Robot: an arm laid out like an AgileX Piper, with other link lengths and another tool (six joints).
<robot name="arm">
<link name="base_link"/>
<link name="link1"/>
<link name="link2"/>
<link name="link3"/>
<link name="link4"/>
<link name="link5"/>
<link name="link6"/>
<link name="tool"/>
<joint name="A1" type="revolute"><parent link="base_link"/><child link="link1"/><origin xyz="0 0 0.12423"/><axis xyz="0 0 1"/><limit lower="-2.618" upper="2.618"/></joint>
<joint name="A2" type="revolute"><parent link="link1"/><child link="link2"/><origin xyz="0 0 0"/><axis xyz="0 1 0"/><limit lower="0" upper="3.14"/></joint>
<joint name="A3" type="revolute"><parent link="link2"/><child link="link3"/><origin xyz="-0.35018 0 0.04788"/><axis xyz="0 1 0"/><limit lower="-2.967" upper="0"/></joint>
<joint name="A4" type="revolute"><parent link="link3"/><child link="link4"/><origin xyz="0.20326 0 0.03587"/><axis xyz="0.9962 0 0.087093"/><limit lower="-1.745" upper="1.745"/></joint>
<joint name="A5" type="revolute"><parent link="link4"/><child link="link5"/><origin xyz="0 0 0"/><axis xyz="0 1 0"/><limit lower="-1.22" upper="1.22"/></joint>
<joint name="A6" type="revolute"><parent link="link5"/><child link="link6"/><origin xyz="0.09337 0 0.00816"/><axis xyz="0.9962 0 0.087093"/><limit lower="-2.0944" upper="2.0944"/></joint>
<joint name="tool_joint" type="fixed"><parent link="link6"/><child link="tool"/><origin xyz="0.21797 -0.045 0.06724" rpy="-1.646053 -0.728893 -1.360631"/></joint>
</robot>
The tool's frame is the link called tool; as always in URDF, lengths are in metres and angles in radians.
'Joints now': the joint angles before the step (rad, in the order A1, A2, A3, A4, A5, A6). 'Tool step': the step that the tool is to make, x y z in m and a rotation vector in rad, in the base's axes. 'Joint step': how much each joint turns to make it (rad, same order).
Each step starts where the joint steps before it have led.
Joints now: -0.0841 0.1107 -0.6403 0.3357 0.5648 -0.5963
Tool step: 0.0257 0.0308 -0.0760 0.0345 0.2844 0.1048
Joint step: -0.0003 0.0757 -0.0051 0.0652 0.2307 0.0019
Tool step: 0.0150 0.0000 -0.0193 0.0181 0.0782 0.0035
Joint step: 0.0004 0.0584 0.0245 0.0103 -0.0043 0.0017
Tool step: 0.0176 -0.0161 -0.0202 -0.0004 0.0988 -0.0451
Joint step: -0.0004 0.0842 0.0036 -0.0644 -0.0039 0.0543
